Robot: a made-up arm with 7 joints. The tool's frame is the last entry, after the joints.
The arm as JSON. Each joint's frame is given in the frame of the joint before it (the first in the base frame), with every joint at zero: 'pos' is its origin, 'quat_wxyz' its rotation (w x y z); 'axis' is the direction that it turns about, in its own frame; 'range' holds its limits. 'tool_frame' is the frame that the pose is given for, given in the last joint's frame.
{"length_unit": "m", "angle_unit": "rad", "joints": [
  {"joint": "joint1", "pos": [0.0, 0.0, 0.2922], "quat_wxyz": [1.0, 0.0, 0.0, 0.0], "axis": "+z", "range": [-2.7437, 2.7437]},
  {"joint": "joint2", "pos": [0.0, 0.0, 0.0], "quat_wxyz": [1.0, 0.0, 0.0, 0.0], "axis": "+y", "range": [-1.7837, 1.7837]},
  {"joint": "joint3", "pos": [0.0, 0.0, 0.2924], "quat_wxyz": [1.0, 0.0, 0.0, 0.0], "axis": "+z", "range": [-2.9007, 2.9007]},
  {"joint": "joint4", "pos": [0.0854, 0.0, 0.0], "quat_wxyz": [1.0, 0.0, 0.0, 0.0], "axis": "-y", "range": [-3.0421, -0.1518]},
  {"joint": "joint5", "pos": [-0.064, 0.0, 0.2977], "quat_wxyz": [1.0, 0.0, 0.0, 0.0], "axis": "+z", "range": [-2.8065, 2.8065]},
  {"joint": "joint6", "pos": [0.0, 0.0, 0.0], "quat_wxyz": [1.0, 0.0, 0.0, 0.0], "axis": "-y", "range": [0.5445, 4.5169]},
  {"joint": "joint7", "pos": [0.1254, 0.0, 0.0], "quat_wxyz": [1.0, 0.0, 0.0, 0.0], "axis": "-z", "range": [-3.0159, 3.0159]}
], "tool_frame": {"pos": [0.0, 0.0, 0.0], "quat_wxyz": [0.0, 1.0, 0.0, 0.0]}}
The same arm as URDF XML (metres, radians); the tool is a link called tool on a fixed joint. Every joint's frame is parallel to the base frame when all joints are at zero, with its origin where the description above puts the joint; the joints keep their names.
<robot name="arm">
<link name="base_link"/>
<link name="link1"/>
<link name="link2"/>
<link name="link3"/>
<link name="link4"/>
<link name="link5"/>
<link name="link6"/>
<link name="link7"/>
<link name="tool"/>
<joint name="joint1" type="revolute"><parent link="base_link"/><child link="link1"/><origin xyz="0 0 0.2922"/><axis xyz="0 0 1"/><limit lower="-2.7437" upper="2.7437"/></joint>
<joint name="joint2" type="revolute"><parent link="link1"/><child link="link2"/><origin xyz="0 0 0"/><axis xyz="0 1 0"/><limit lower="-1.7837" upper="1.7837"/></joint>
<joint name="joint3" type="revolute"><parent link="link2"/><child link="link3"/><origin xyz="0 0 0.2924"/><axis xyz="0 0 1"/><limit lower="-2.9007" upper="2.9007"/></joint>
<joint name="joint4" type="revolute"><parent link="link3"/><child link="link4"/><origin xyz="0.0854 0 0"/><axis xyz="0 -1 0"/><limit lower="-3.0421" upper="-0.1518"/></joint>
<joint name="joint5" type="revolute"><parent link="link4"/><child link="link5"/><origin xyz="-0.064 0 0.2977"/><axis xyz="0 0 1"/><limit lower="-2.8065" upper="2.8065"/></joint>
<joint name="joint6" type="revolute"><parent link="link5"/><child link="link6"/><origin xyz="0 0 0"/><axis xyz="0 -1 0"/><limit lower="0.5445" upper="4.5169"/></joint>
<joint name="joint7" type="revolute"><parent link="link6"/><child link="link7"/><origin xyz="0.1254 0 0"/><axis xyz="0 0 -1"/><limit lower="-3.0159" upper="3.0159"/></joint>
<joint name="tool_joint" type="fixed"><parent link="link7"/><child link="tool"/><origin xyz="0 0 0" rpy="3.1416 0 0"/></joint>
</robot>

